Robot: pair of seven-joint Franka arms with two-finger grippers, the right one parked.
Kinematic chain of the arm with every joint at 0, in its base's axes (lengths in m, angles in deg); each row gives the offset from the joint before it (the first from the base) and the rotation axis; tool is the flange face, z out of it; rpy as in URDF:
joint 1: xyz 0 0 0.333 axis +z
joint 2: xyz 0 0 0 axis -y
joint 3: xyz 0 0 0.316 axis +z
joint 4: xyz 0.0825 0 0 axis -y
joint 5: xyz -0.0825 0 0.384 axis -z
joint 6: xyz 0 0 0 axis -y
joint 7: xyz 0.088 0 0 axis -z
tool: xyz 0 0 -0.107 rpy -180 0 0
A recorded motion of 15 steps. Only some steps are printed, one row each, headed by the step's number.
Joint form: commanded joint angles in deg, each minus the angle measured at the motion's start. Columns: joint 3, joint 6, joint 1, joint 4, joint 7, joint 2, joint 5.
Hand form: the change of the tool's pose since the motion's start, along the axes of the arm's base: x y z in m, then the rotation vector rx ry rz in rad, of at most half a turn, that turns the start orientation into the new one. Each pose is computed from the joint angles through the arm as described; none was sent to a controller.
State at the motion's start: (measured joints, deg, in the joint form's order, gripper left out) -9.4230 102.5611 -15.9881 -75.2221 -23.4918 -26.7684 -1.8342
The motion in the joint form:
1: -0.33 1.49 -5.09 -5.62 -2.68 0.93 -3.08
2: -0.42 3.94 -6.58 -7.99 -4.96 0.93 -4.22
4: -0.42 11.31 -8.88 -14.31 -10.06 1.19 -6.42
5: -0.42 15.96 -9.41 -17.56 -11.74 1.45 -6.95
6: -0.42 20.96 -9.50 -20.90 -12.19 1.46 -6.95
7: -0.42 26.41 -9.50 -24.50 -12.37 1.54 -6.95
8: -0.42 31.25 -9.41 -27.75 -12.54 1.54 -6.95
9: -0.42 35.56 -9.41 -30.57 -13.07 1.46 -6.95
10: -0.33 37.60 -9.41 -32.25 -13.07 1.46 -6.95
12: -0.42 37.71 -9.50 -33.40 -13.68 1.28 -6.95
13: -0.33 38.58 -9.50 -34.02 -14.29 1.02 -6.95
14: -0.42 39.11 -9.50 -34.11 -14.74 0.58 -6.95
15: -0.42 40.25 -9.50 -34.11 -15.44 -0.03 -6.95
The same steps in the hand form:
1: -0.0378 -0.0525 -0.0333 0.0717 0.0253 -0.0670
2: -0.0482 -0.0682 -0.0492 0.0866 0.0140 -0.0638
4: -0.0683 -0.0906 -0.0871 0.1002 -0.0255 -0.0409
5: -0.0756 -0.0962 -0.1034 0.0866 -0.0529 -0.0324
6: -0.0811 -0.0975 -0.1225 0.0647 -0.0738 -0.0342
7: -0.0876 -0.0972 -0.1415 0.0394 -0.0976 -0.0392
8: -0.0941 -0.0952 -0.1591 0.0175 -0.1164 -0.0417
9: -0.1009 -0.0938 -0.1745 -0.0030 -0.1323 -0.0382
10: -0.1054 -0.0913 -0.1840 -0.0089 -0.1358 -0.0400
12: -0.1118 -0.0901 -0.1944 0.0006 -0.1169 -0.0346
13: -0.1133 -0.0887 -0.2005 -0.0012 -0.1152 -0.0238
14: -0.1140 -0.0896 -0.2051 -0.0042 -0.1134 -0.0177
15: -0.1132 -0.0906 -0.2098 -0.0132 -0.1183 -0.0056

